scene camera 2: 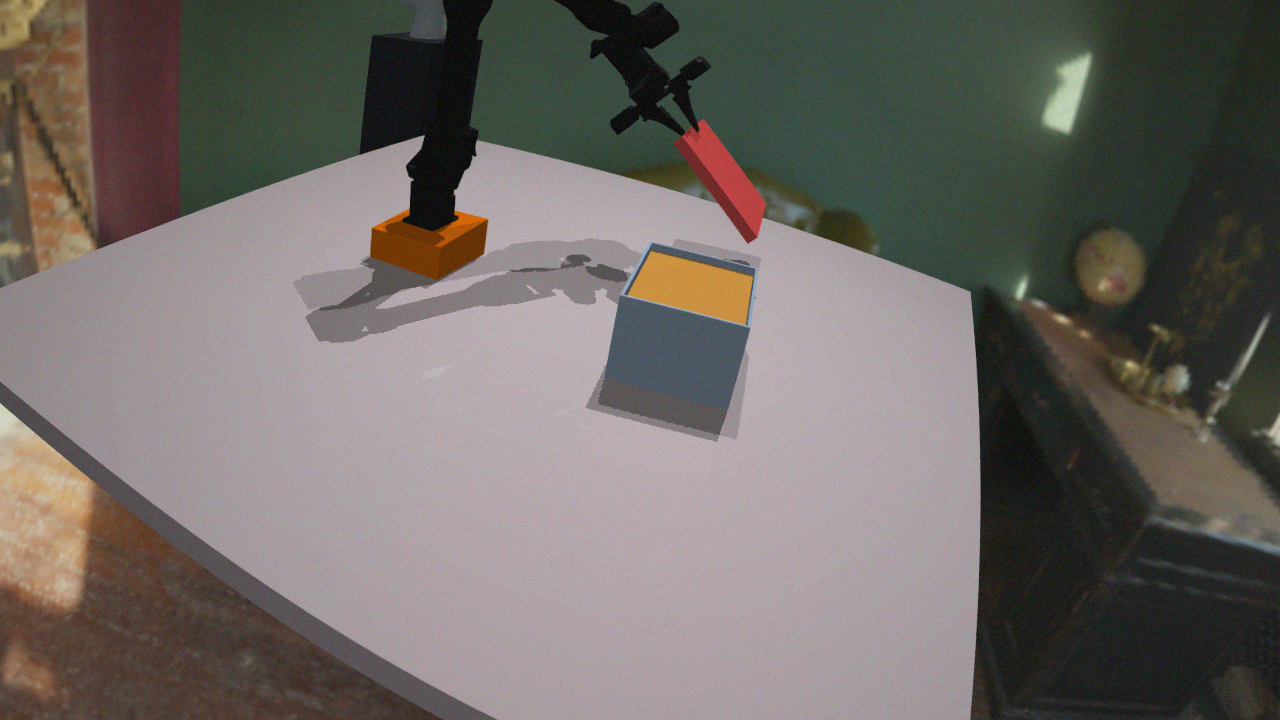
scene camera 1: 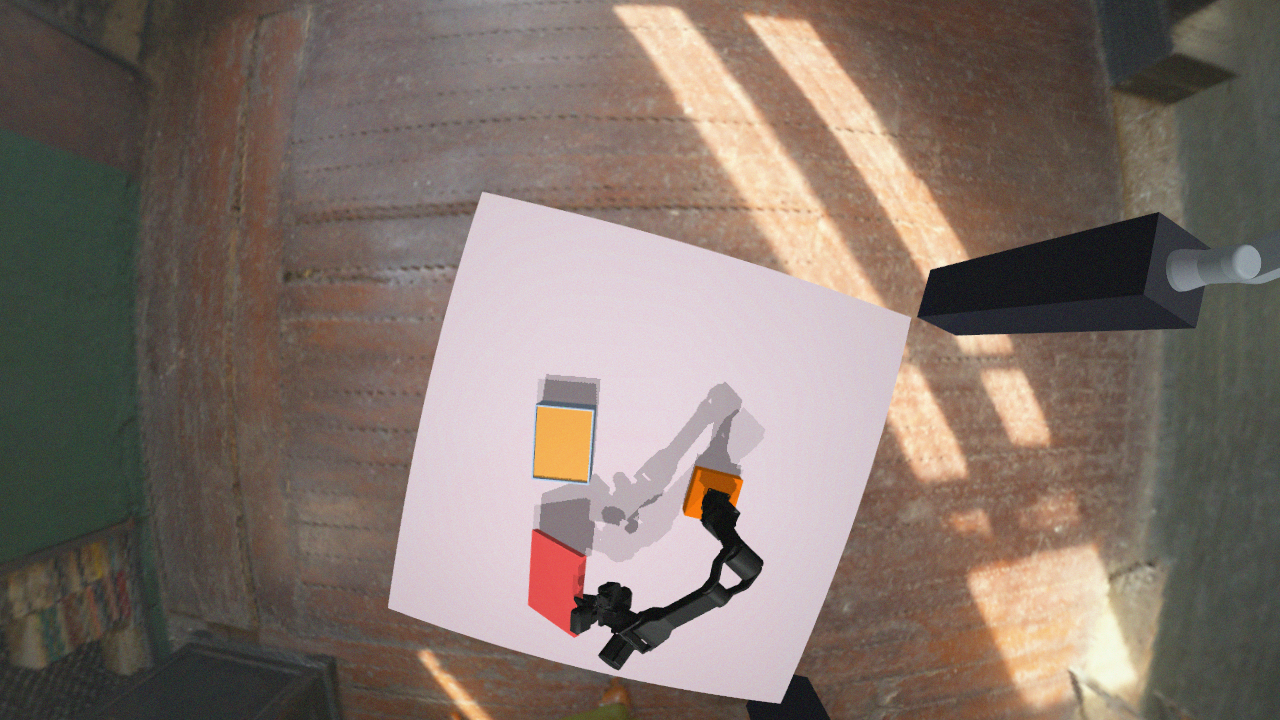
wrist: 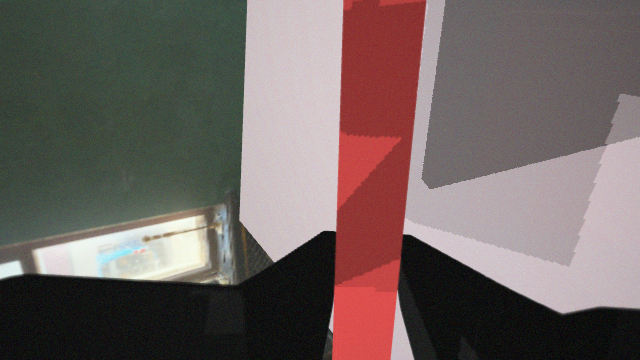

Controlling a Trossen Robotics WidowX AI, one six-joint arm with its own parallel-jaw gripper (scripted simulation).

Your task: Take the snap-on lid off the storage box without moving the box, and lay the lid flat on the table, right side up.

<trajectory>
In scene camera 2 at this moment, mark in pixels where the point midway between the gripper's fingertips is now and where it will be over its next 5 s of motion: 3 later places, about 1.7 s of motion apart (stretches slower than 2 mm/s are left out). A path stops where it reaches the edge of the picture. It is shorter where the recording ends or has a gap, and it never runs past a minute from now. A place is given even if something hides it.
My gripper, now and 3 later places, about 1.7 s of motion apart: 693,134; 688,156; 684,178; 685,189
</trajectory>
